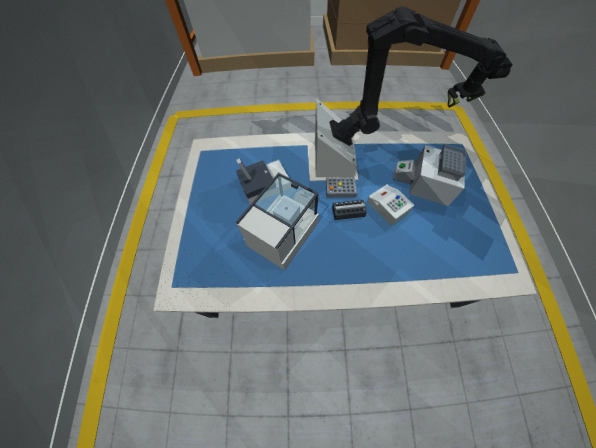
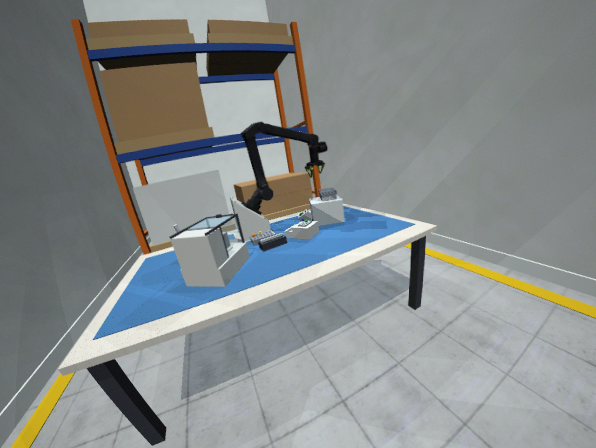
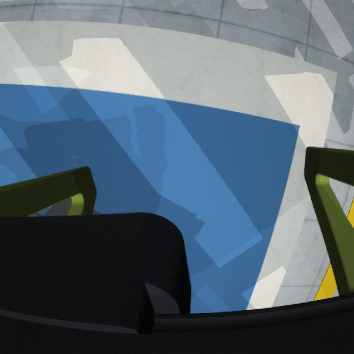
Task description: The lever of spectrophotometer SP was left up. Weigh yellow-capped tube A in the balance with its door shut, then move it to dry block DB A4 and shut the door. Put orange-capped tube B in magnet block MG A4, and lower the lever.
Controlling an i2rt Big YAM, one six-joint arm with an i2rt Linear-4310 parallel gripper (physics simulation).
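Observation:
Yellow-capped tube A (image 1: 340, 184) and orange-capped tube B (image 1: 331, 188) stand in a grey rack (image 1: 352, 193) near mid-table. The white balance (image 1: 262, 230) (image 2: 200, 260), with a glass-topped chamber, stands at the left; I cannot tell its door's state. The black block (image 1: 349, 215) (image 2: 273, 243) in front of the rack looks like the magnet block. A grey block with holes (image 1: 453, 161) (image 2: 328, 193) sits on a white box (image 1: 440, 186) (image 2: 327, 211) at the right. A lever (image 1: 243, 169) stands up on a dark device (image 1: 258, 175) behind the balance. My gripper (image 1: 462, 102) (image 2: 315, 172) (image 3: 197, 169) is open and empty, high above the back right.
A white keypad device (image 1: 390, 205) (image 2: 302, 230) stands right of the black block. A small box with a green button (image 1: 404, 170) stands beside the white box. A slanted white panel (image 1: 330, 157) (image 2: 250, 218) rises at the arm's base. A blue mat (image 1: 340, 255) (image 2: 145, 300) (image 3: 225, 150) covers the table.

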